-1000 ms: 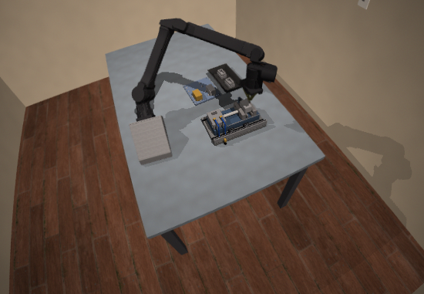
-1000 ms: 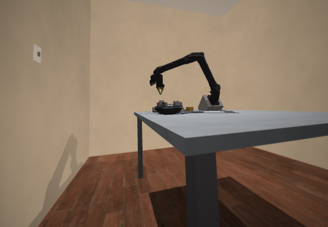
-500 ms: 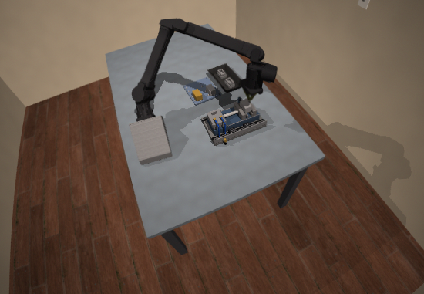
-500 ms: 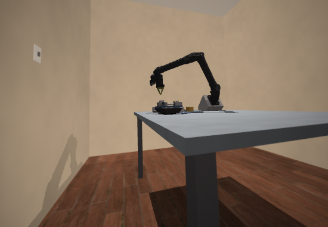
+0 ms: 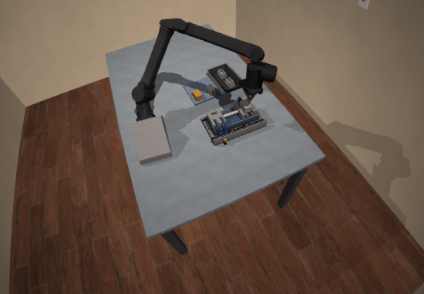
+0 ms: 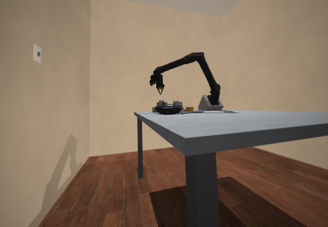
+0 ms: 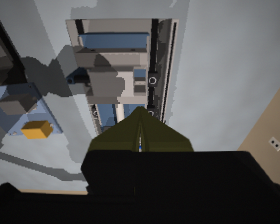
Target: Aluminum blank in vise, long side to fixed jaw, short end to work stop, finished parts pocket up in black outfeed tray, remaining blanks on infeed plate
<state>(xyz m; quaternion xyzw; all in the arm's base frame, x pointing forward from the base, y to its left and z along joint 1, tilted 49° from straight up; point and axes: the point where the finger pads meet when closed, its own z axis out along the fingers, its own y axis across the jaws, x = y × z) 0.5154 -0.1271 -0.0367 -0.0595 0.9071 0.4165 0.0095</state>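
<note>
Now: hand 15 cm above the blue vise base, 7 cm past it and 3 cm to the right of it. Also, from my hand: yellow brass blank 28 cm to the left, 21 cm behind, 16 cm below.
</note>
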